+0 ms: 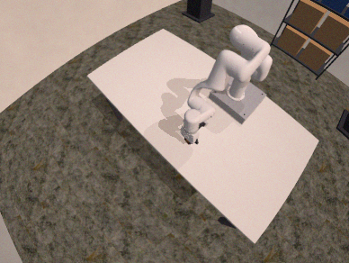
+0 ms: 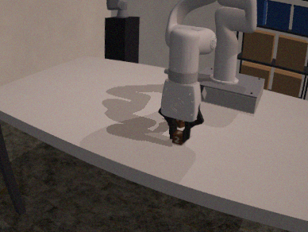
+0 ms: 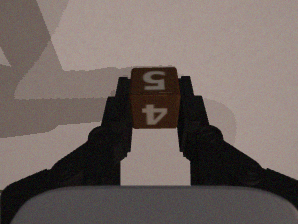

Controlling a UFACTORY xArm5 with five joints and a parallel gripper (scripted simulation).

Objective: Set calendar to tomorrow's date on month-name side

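Now: hand 2 cm above the brown wooden cube. The rest, counted from my hand: tray 11 cm behind, 6 cm to the right, 2 cm below.
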